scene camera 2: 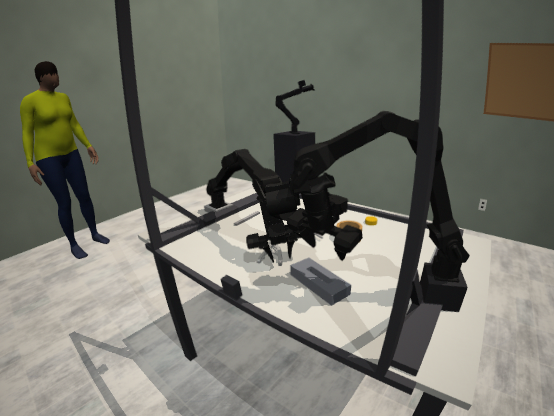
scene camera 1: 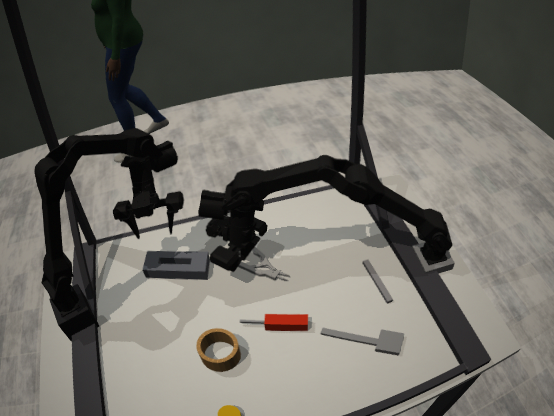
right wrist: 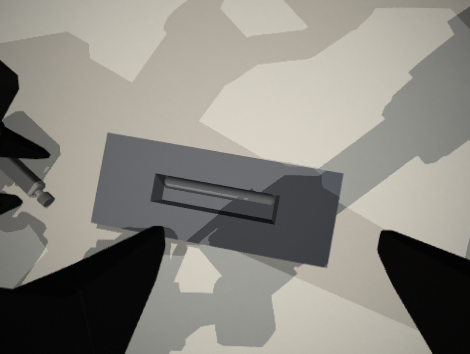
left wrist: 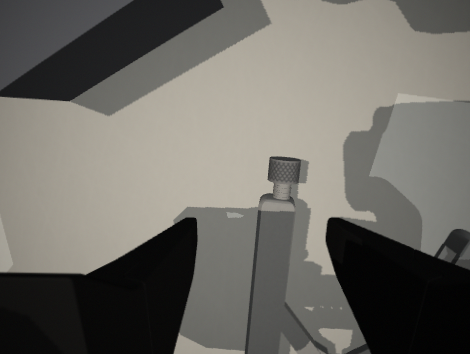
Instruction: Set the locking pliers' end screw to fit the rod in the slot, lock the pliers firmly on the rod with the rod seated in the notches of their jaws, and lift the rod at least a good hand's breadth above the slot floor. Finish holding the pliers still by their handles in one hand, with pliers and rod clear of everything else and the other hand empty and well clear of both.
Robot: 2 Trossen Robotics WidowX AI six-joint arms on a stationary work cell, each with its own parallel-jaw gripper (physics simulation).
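Pixels of known places: left gripper, fingertip midpoint: [scene camera 2: 281,260] [scene camera 1: 237,265] [right wrist: 32,176] [left wrist: 261,229]; right gripper, fingertip midpoint: [scene camera 2: 328,253] [scene camera 1: 154,236] [right wrist: 270,238]; left arm's base, link origin: [scene camera 2: 218,205] [scene camera 1: 433,254]; right arm's base, link origin: [scene camera 2: 445,274] [scene camera 1: 67,304].
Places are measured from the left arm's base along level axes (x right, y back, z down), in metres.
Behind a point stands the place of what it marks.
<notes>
The grey locking pliers [scene camera 1: 272,273] @(x 0.069, y -0.439, z 0.015 m) [scene camera 2: 278,256] @(x 0.121, y -0.506, z 0.017 m) lie on the table with handles spread. Their straight handle [left wrist: 270,280] @(x 0.116, y -0.507, z 0.015 m) [right wrist: 26,172] @(x 0.120, y -0.521, z 0.017 m) ends in a knurled end screw [left wrist: 284,170] @(x 0.144, y -0.536, z 0.016 m) [right wrist: 45,199] @(x 0.144, y -0.539, z 0.017 m) with some thread showing. My left gripper [scene camera 2: 281,259] @(x 0.124, y -0.522, z 0.023 m) [left wrist: 261,229] @(x 0.124, y -0.522, z 0.023 m) is partly open and empty, low over the pliers, its fingers on either side of that handle just behind the screw. The rod [right wrist: 220,191] @(x 0.141, y -0.692, z 0.012 m) lies in the slot of the grey block [scene camera 1: 175,273] @(x 0.111, y -0.691, z 0.004 m) [scene camera 2: 340,288] @(x 0.162, y -0.769, z -0.007 m) [left wrist: 30,30] @(x 0.116, y -0.612, z -0.007 m) [right wrist: 125,160] @(x 0.115, y -0.622, z -0.007 m). My right gripper [scene camera 1: 155,235] @(x 0.159, y -0.723, z -0.096 m) [scene camera 2: 327,251] @(x 0.159, y -0.723, z -0.096 m) [right wrist: 270,238] @(x 0.159, y -0.723, z -0.096 m) is wide open and empty above the block.
In scene camera 1, a red screwdriver [scene camera 1: 286,322] @(x -0.101, y -0.439, z -0.003 m), a brown ring [scene camera 1: 220,364] @(x -0.193, y -0.607, z -0.013 m), a grey spatula-like tool [scene camera 1: 390,341] @(x -0.216, y -0.214, z 0.013 m), a flat grey bar [scene camera 1: 377,281] @(x -0.027, y -0.185, z 0.017 m) and a yellow disc [scene camera 1: 229,411] @(x -0.309, y -0.608, z 0.008 m) lie on the table. Dark frame posts [scene camera 2: 135,125] @(x 0.374, y -0.130, z -0.425 m) stand at the table's edges. The two grippers are near each other.
</notes>
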